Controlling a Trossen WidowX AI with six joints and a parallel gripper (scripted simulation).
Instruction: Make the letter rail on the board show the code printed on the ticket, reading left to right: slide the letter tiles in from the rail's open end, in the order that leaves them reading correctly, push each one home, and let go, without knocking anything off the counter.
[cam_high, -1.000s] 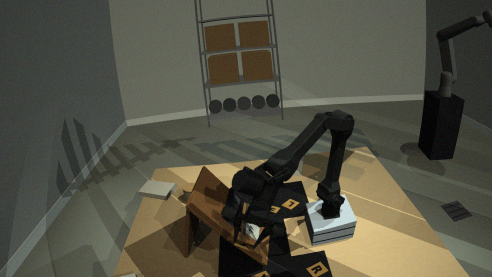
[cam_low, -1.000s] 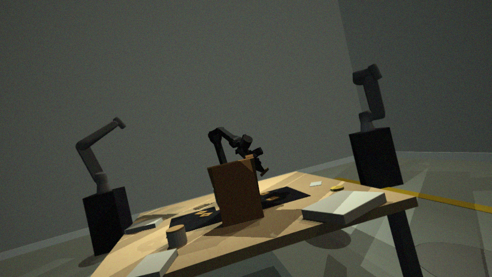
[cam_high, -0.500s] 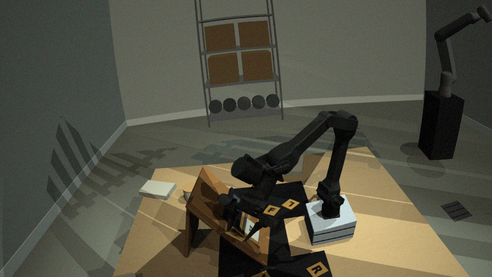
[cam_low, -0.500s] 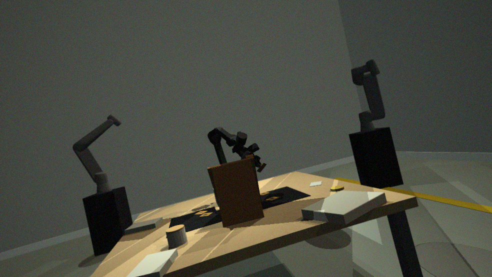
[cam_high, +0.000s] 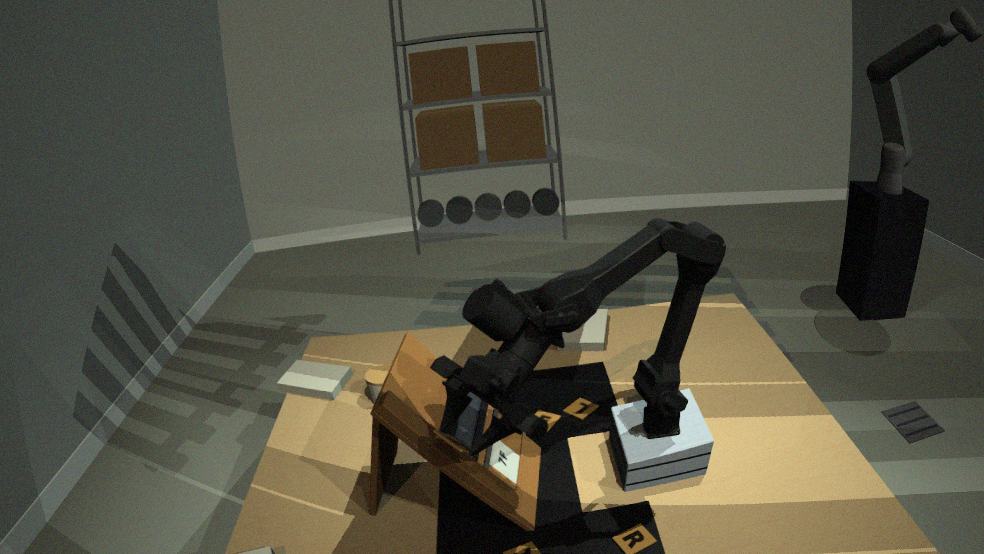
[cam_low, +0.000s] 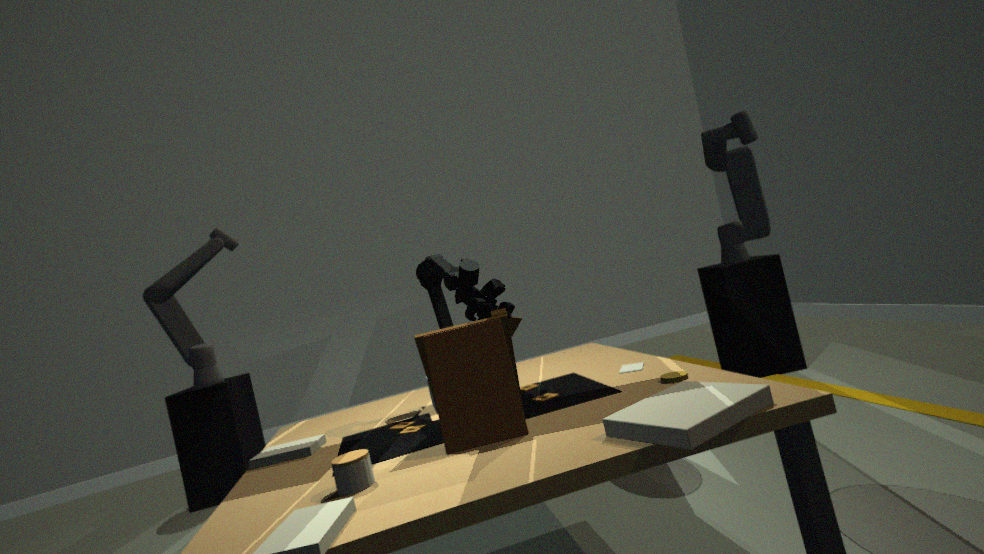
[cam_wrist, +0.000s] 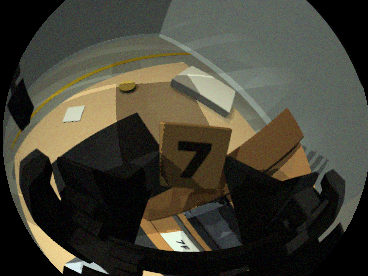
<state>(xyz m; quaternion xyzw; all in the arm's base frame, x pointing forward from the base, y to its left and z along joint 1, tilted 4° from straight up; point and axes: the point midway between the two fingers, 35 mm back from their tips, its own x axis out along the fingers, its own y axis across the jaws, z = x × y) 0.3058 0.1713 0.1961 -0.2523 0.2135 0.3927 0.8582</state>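
My gripper tip is now 160 mm above the white ticket, 140 mm to the left of it and 40 mm past it. From my gripper tip the other things lie so: card 350 mm to the left, 230 mm below, 220 mm behind; then yellow disc 400 mm to the left, 230 mm below, 30 mm ahead.
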